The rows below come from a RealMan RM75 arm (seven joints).
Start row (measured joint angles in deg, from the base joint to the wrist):
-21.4 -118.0 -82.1 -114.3 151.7 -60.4 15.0
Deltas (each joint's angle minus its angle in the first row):
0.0 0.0 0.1 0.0 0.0 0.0 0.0
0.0 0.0 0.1 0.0 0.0 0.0 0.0
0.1 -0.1 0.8 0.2 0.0 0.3 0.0
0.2 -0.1 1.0 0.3 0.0 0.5 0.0
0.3 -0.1 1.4 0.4 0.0 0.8 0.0
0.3 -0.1 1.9 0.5 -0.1 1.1 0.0
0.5 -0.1 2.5 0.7 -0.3 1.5 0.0
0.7 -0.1 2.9 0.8 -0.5 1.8 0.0
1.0 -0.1 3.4 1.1 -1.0 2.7 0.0
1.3 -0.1 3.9 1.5 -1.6 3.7 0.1
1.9 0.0 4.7 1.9 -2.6 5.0 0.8
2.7 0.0 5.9 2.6 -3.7 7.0 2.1
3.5 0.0 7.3 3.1 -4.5 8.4 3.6
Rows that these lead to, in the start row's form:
-21.4 -118.0 -82.0 -114.3 151.7 -60.4 15.0
-21.4 -118.0 -82.0 -114.3 151.7 -60.4 15.0
-21.3 -118.1 -81.3 -114.1 151.7 -60.1 15.0
-21.2 -118.1 -81.1 -114.0 151.7 -59.9 15.0
-21.1 -118.1 -80.7 -113.9 151.7 -59.6 15.0
-21.1 -118.1 -80.2 -113.8 151.6 -59.3 15.0
-20.9 -118.1 -79.6 -113.6 151.4 -58.9 15.0
-20.7 -118.1 -79.2 -113.5 151.2 -58.6 15.0
-20.4 -118.1 -78.7 -113.2 150.7 -57.7 15.0
-20.1 -118.1 -78.2 -112.8 150.1 -56.7 15.1
-19.5 -118.0 -77.4 -112.4 149.1 -55.4 15.8
-18.7 -118.0 -76.2 -111.7 148.0 -53.4 17.1
-17.9 -118.0 -74.8 -111.2 147.2 -52.0 18.6

